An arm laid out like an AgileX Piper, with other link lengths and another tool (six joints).
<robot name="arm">
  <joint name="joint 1" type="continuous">
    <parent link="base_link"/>
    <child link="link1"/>
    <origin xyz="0 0 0.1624"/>
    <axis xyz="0 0 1"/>
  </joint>
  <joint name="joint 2" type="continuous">
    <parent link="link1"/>
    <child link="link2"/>
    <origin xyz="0 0 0"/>
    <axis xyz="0 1 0"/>
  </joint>
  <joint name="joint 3" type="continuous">
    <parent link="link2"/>
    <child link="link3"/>
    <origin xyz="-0.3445 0 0.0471"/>
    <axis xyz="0 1 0"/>
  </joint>
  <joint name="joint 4" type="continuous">
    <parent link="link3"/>
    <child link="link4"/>
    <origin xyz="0.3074 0 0.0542"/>
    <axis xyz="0.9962 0 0.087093"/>
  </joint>
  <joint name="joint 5" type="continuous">
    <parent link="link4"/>
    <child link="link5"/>
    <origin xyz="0 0 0"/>
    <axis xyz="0 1 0"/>
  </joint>
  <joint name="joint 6" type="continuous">
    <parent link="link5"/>
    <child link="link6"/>
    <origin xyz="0.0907 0 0.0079"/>
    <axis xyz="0.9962 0 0.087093"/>
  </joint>
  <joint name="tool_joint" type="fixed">
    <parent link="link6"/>
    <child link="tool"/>
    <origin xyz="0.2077 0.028 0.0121" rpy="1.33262 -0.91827 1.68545"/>
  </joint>
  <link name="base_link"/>
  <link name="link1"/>
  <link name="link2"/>
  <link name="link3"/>
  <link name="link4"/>
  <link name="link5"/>
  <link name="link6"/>
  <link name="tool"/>
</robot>
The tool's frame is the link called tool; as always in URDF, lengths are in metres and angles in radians. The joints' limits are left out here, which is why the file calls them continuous.
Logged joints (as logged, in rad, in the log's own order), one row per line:
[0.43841 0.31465 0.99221 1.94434 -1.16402 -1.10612]
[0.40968 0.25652 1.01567 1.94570 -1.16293 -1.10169]
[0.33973 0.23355 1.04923 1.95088 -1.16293 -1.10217]
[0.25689 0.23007 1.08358 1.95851 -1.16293 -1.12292]
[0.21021 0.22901 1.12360 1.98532 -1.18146 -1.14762]
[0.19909 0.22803 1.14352 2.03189 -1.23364 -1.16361]
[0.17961 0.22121 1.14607 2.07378 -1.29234 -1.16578]
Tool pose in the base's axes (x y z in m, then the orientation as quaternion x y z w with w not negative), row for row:
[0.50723 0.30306 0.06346 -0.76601 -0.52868 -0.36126 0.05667]
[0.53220 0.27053 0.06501 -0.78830 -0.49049 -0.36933 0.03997]
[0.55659 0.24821 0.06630 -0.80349 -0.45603 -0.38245 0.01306]
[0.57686 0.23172 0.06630 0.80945 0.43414 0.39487 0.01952]
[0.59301 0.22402 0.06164 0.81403 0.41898 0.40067 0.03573]
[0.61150 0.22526 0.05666 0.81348 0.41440 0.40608 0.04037]
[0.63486 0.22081 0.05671 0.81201 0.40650 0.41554 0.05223]
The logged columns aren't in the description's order. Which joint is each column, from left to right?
Columns, left to right: joint 5, joint 1, joint 4, joint 2, joint 3, joint 6.
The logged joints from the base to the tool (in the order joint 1, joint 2, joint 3, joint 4, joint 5, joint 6), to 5 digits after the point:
[0.31465 1.94434 -1.16402 0.99221 0.43841 -1.10612]
[0.25652 1.94570 -1.16293 1.01567 0.40968 -1.10169]
[0.23355 1.95088 -1.16293 1.04923 0.33973 -1.10217]
[0.23007 1.95851 -1.16293 1.08358 0.25689 -1.12292]
[0.22901 1.98532 -1.18146 1.12360 0.21021 -1.14762]
[0.22803 2.03189 -1.23364 1.14352 0.19909 -1.16361]
[0.22121 2.07378 -1.29234 1.14607 0.17961 -1.16578]

